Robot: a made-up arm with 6 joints.
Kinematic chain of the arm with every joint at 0, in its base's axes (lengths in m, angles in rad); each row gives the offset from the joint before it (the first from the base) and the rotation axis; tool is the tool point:
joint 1: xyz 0 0 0.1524 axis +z
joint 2: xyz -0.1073 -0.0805 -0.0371 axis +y
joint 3: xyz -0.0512 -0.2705 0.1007 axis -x
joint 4: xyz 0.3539 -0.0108 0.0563 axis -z
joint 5: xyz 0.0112 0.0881 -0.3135 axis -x
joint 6: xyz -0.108 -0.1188 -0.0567 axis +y
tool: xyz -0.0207 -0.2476 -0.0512
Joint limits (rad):
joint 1: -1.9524..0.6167
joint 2: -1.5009..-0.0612
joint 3: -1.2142..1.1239
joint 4: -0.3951..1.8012
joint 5: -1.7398..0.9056
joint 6: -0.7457..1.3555
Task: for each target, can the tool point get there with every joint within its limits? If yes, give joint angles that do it. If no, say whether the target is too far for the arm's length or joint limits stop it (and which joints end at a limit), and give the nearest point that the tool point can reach.
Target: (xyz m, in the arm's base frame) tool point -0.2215 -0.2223 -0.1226
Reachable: yes | joints -1.6183 -0.4212 -0.9350 -0.0016 -0.0423 -0.5025
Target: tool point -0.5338 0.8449 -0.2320
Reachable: no: joint limits stop it (at a limit: joint 1, joint 2, joint 3) | nearest point -0.5215 0.5057 0.1707 | short by 0.527 m
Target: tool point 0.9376 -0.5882 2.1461
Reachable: no: too far | nearest point 0.6356 -0.5748 0.6756 | short by 1.501 m
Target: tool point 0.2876 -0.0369 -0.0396
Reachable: yes | joints -0.6480 -0.4369 -0.7735 1.2456 -1.0104 -0.3335
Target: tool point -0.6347 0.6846 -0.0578
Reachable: no: joint limits stop it (at a limit: joint 1, joint 2, joint 3) | nearest point -0.5835 0.4973 0.1716 | short by 0.301 m
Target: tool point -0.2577 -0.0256 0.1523
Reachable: yes | joints -0.6733 -1.3655 -0.8371 1.4263 0.4884 1.1400
